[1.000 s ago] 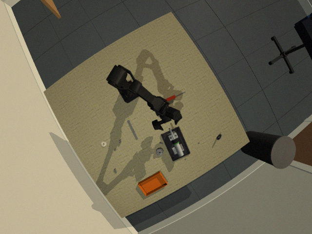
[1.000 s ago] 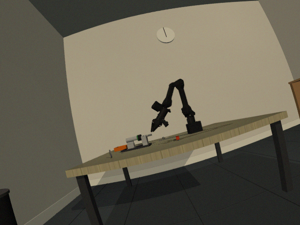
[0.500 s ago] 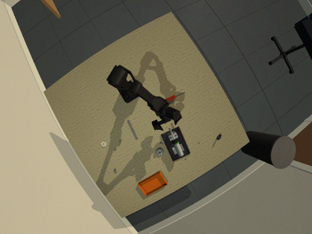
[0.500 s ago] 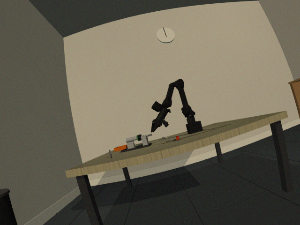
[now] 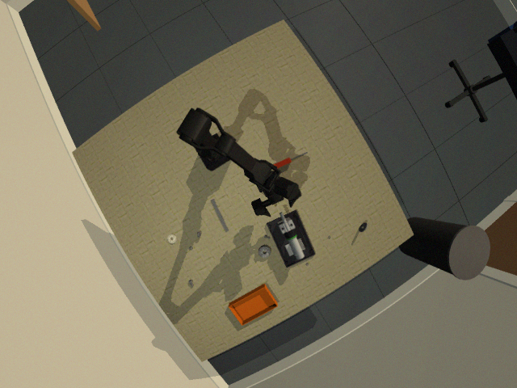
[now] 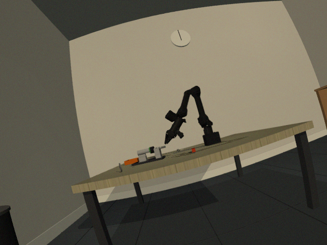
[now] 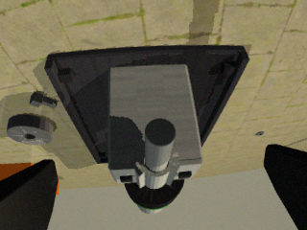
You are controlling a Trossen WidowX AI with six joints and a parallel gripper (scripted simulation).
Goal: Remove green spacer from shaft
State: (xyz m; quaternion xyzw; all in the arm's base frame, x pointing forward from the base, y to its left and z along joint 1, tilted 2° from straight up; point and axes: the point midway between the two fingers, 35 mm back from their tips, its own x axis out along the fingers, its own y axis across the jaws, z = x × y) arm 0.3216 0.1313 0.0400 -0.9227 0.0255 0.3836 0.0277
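Right now the grey shaft is 70 mm ahead of my gripper tip and 20 mm below it. Round my gripper tip: orange tray 350 mm ahead, 320 mm to the right, 90 mm below; then red-handled screwdriver 170 mm behind, 150 mm to the left, 90 mm below; then green spacer 120 mm ahead, 20 mm below, 10 mm to the right.
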